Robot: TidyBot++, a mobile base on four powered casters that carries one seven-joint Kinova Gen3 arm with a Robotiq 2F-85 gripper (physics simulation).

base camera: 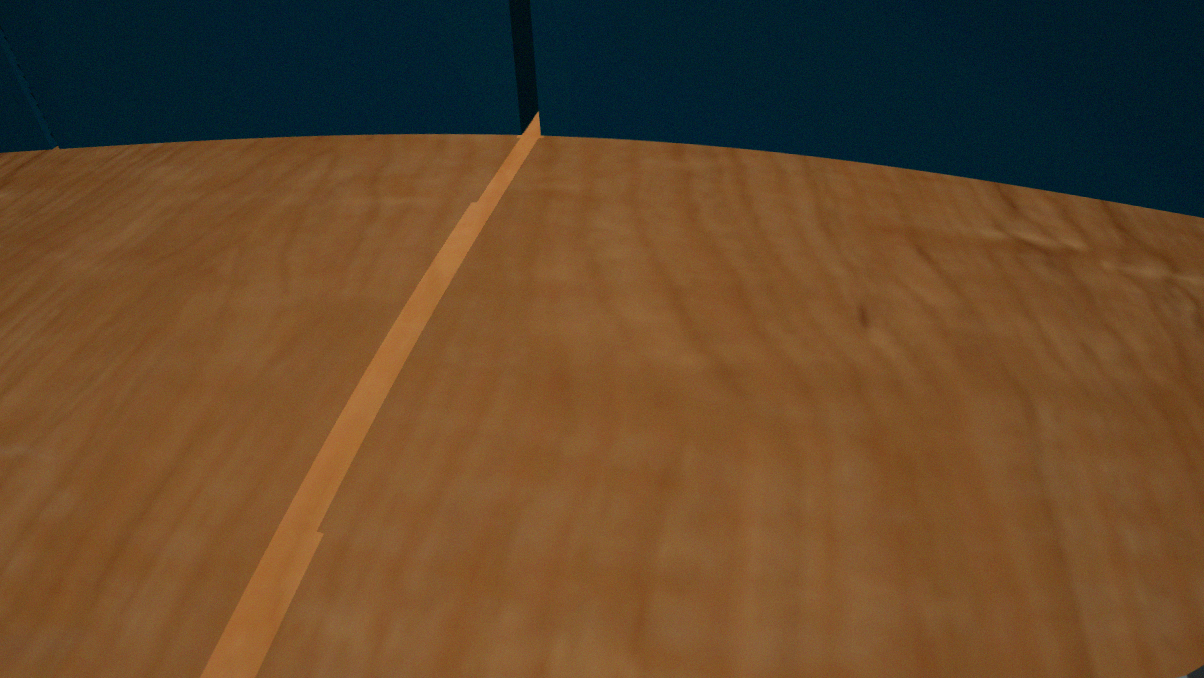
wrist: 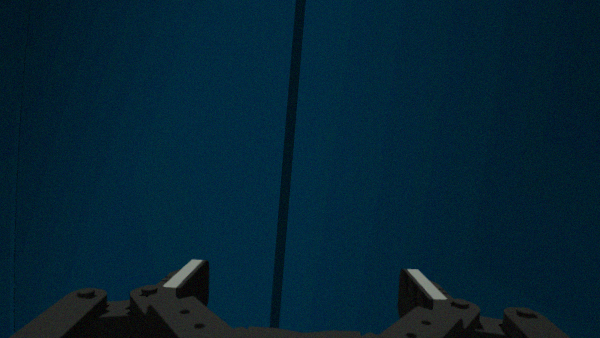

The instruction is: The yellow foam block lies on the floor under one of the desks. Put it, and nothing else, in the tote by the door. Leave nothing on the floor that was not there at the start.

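Frame: origin at the arm's base, x ahead, y left, z up, level; centimetres.
Where they show: gripper, fingertip midpoint: (wrist: 303,286).
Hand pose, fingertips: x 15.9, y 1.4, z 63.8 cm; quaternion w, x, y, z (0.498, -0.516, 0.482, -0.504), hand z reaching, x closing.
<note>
After its pixels a point has its place.
My gripper (wrist: 303,286) {z 63.7, x 15.9, y 1.4 cm} is open, with its two fingers wide apart at the bottom of the wrist view and no object between them. A dark blue upright surface fills the view behind the fingers. The yellow foam block, the desks, the tote and the door do not show in either view.
Dark blue panels (base camera: 800,75) (wrist: 150,150) stand across the way ahead, with a narrow dark gap (base camera: 524,67) (wrist: 287,165) between two of them. A thin strip of brighter light (base camera: 400,336) runs over the wooden floor (base camera: 716,421) {z -39.6, x 39.8, y -7.5 cm} to that gap.
</note>
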